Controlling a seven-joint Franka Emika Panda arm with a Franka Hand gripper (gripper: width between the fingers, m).
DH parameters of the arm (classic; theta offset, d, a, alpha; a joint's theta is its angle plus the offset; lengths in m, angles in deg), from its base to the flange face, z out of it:
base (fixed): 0 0 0 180
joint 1: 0 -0.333 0 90
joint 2: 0 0 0 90
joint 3: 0 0.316 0.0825 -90
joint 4: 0 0 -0.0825 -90
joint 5: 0 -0.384 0 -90
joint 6: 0 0 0.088 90
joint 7: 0 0.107 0 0
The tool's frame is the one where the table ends.
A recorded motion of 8 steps. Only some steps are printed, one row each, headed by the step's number.
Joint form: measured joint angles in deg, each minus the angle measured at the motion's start. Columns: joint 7, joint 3, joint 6, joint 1, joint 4, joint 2, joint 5.
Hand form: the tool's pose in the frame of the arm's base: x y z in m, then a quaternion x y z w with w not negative. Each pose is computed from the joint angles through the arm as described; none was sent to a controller.
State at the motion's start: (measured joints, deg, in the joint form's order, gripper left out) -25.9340 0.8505 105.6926 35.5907 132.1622 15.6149 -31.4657
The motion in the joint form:
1: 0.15 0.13 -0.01 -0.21 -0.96 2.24 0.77
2: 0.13 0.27 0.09 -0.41 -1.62 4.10 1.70
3: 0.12 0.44 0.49 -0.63 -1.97 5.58 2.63
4: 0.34 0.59 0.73 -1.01 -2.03 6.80 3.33
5: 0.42 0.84 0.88 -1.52 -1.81 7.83 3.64
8: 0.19 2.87 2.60 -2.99 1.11 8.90 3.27
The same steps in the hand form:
1: 0.3891 -0.2170 0.1893 -0.88091 0.22689 0.20188 0.36300
2: 0.3895 -0.2154 0.1776 -0.88016 0.22143 0.21475 0.36078
3: 0.3893 -0.2132 0.1674 -0.88050 0.21595 0.22534 0.35681
4: 0.3882 -0.2086 0.1580 -0.87941 0.21191 0.23731 0.35413
5: 0.3868 -0.2012 0.1492 -0.87733 0.20684 0.24908 0.35420
8: 0.3792 -0.1657 0.1302 -0.87322 0.18723 0.27420 0.35671

